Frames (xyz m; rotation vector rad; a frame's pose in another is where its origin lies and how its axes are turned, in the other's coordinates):
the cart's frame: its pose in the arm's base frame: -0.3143 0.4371 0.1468 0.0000 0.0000 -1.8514
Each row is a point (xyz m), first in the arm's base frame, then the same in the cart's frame.
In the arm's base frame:
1: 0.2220 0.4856 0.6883
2: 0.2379 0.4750 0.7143
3: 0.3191 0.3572 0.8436
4: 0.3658 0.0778 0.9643
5: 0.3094 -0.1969 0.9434
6: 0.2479 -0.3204 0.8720
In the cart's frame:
1: -0.1951 0.5019 0.5415
2: -0.1893 0.5201 0.5675
3: -0.0986 0.6308 0.6968
4: 0.1569 0.7530 0.8175
5: 0.4365 0.7749 0.7966
6: 0.5722 0.7500 0.7252

